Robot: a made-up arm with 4 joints.
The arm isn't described. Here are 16 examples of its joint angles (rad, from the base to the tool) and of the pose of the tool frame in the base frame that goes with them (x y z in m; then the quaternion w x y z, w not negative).
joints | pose
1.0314 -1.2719 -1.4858 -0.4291 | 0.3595 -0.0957 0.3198 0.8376 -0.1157 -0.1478 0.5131
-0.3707 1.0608 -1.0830 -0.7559 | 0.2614 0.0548 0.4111 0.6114 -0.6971 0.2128 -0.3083
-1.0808 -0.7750 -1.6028 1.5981 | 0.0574 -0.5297 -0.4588 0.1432 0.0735 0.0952 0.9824
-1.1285 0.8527 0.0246 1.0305 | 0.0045 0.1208 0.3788 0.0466 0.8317 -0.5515 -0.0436
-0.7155 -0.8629 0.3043 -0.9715 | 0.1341 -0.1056 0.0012 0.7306 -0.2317 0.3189 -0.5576
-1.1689 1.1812 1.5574 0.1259 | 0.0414 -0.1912 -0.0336 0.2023 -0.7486 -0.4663 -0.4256
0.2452 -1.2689 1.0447 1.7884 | -0.2683 0.1635 0.1298 0.6529 -0.3749 0.6247 0.2071
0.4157 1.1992 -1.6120 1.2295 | -0.2699 0.0725 0.8115 0.2583 -0.6207 0.7256 0.1465
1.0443 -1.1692 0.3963 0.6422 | -0.0249 -0.0184 -0.0004 0.9548 -0.2669 -0.0020 -0.1311
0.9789 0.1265 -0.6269 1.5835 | -0.4794 -0.2703 0.3055 0.5173 -0.7446 0.4218 -0.0087
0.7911 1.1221 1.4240 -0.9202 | 0.0358 0.0326 0.2721 0.4308 0.1060 0.7101 0.5468
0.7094 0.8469 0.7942 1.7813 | -0.0695 0.1501 -0.1253 0.3592 -0.3121 0.5202 -0.7092
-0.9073 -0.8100 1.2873 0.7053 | -0.1856 0.2486 -0.0236 0.3649 -0.5316 0.7023 -0.3015
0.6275 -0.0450 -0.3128 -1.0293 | 0.0046 -0.1380 0.4215 0.7610 -0.0714 -0.3100 -0.5654
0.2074 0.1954 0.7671 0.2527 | -0.0030 -0.0044 0.0237 0.4924 -0.4724 0.0415 -0.7299
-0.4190 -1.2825 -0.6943 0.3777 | 0.0109 -0.2459 -0.1453 0.7558 -0.0411 0.4476 0.4761
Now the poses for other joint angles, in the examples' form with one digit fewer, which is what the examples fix.
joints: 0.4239 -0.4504 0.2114 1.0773
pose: -0.225 -0.096 0.097 0.727 -0.550 0.395 -0.114
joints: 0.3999 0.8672 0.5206 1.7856
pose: -0.247 0.205 -0.012 0.261 -0.476 0.632 -0.554
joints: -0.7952 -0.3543 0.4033 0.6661
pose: -0.132 -0.015 0.169 0.463 -0.592 0.658 -0.047
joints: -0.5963 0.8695 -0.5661 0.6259
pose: 0.041 0.064 0.480 0.218 -0.797 0.562 -0.015
